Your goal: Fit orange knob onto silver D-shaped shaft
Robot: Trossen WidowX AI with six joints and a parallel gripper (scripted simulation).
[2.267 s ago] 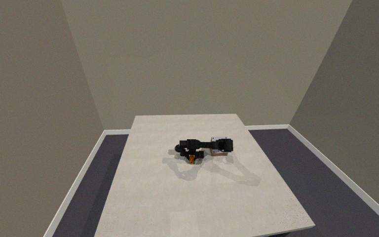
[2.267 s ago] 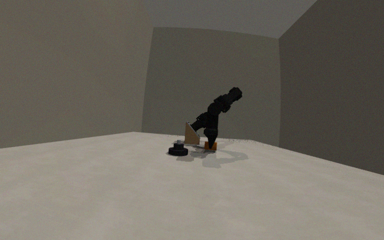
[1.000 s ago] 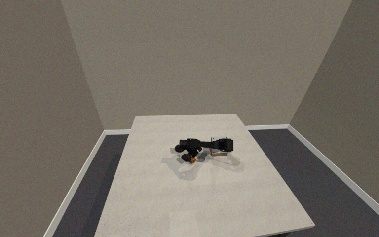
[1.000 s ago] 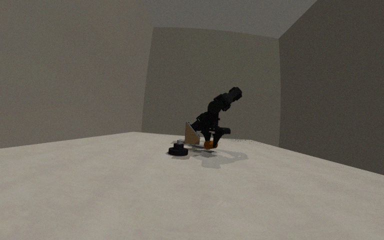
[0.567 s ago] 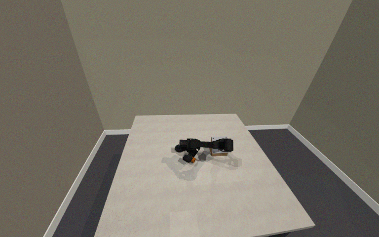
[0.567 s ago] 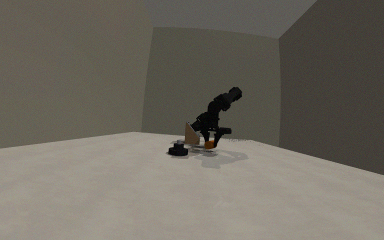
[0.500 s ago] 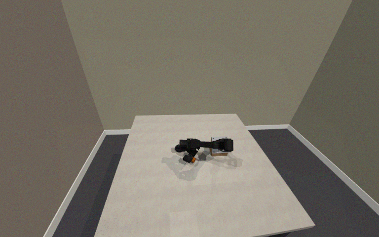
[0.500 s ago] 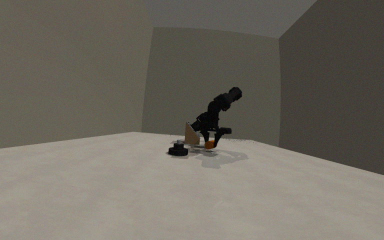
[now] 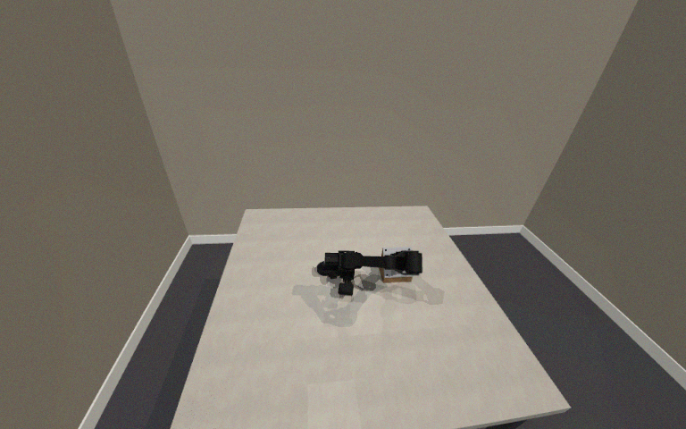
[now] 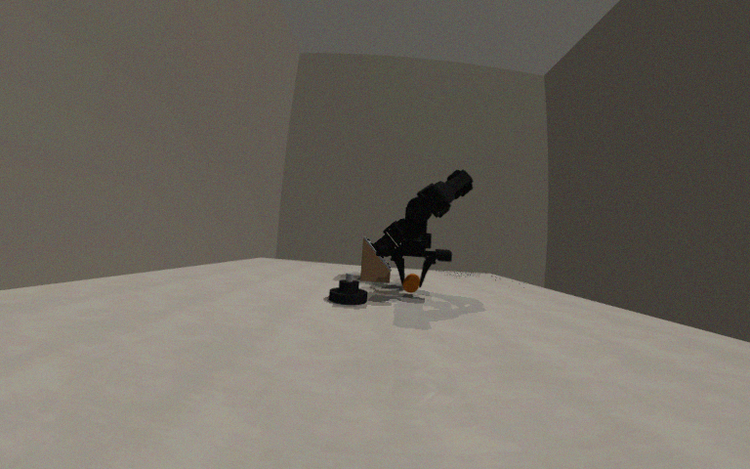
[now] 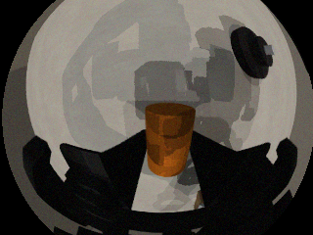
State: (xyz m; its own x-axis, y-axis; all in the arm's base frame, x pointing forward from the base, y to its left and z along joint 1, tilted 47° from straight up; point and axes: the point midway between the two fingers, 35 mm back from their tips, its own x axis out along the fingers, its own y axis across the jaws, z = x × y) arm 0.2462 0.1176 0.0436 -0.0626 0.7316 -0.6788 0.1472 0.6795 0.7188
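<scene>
The orange knob is 1 cm ahead of my gripper tip and 1 cm above it. Round my gripper tip: black round pedestal: 14 cm to the right, 10 cm ahead, 1 cm above.
</scene>
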